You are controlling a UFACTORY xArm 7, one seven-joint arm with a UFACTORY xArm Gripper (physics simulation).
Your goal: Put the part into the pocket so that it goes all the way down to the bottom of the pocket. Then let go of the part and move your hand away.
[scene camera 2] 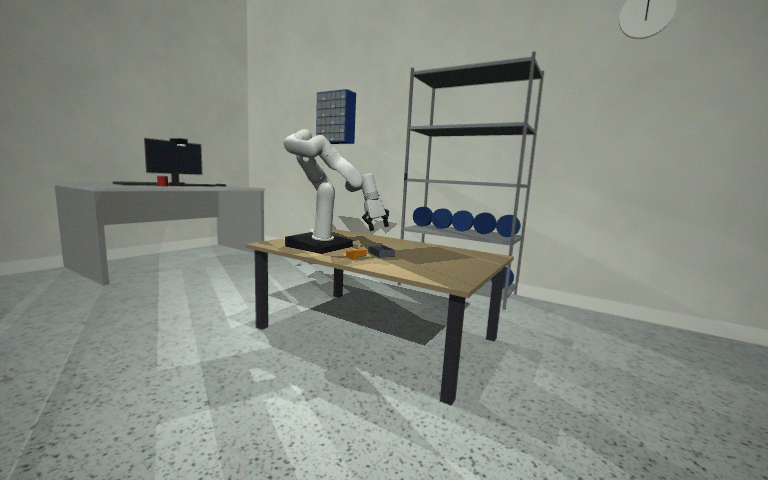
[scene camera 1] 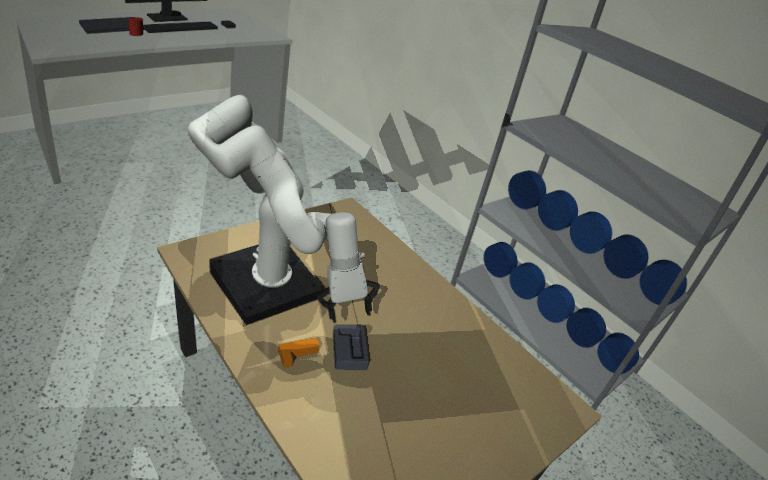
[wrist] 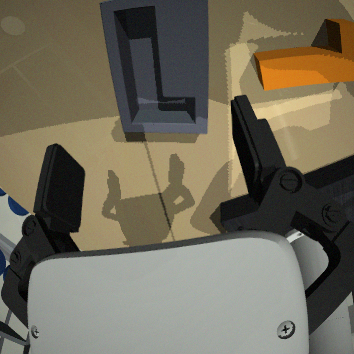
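Pixels of known places: gripper, fingertip midpoint: (scene camera 2: 379, 228) (scene camera 1: 351, 317) (wrist: 144, 135); arm's base, link origin: (scene camera 2: 322, 238) (scene camera 1: 271, 273) (wrist: 307, 243).
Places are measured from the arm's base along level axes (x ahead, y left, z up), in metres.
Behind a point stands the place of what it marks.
The orange L-shaped part (scene camera 1: 300, 346) @[x 0.278, y -0.119, z -0.017 m] (scene camera 2: 356, 254) @[x 0.298, y -0.172, z -0.025 m] (wrist: 305, 67) @[x 0.279, y -0.110, z -0.017 m] lies on the table beside the dark grey block, apart from it, on the side toward the table's near left edge in scene camera 1. The dark grey block (scene camera 1: 342, 363) @[x 0.395, y -0.068, z -0.019 m] (scene camera 2: 381, 251) @[x 0.391, y -0.072, z -0.016 m] (wrist: 185, 55) @[x 0.353, y -0.028, z -0.011 m] stands on the table with its L-shaped pocket (wrist: 144, 65) @[x 0.369, y 0.018, z -0.042 m] facing up, and the pocket is empty. My gripper (scene camera 1: 350, 316) @[x 0.350, y -0.009, z 0.090 m] (scene camera 2: 378, 225) @[x 0.350, y -0.009, z 0.090 m] (wrist: 144, 135) @[x 0.350, y -0.009, z 0.090 m] is open and empty. It hangs above the table, higher than the block and the part, nearer the robot base than the block in scene camera 1.
The black base plate (scene camera 1: 237, 291) @[x 0.002, y -0.134, z -0.005 m] (scene camera 2: 300, 242) @[x -0.049, y -0.146, z -0.009 m] carries the arm on the wooden table (scene camera 1: 441, 447) @[x 0.741, y -0.050, z -0.047 m] (scene camera 2: 430, 277) @[x 0.706, y -0.299, z -0.047 m]. A metal shelf rack (scene camera 1: 491, 175) (scene camera 2: 407, 152) with blue discs stands beyond the table. A grey desk (scene camera 1: 249, 53) (scene camera 2: 226, 195) stands farther back.
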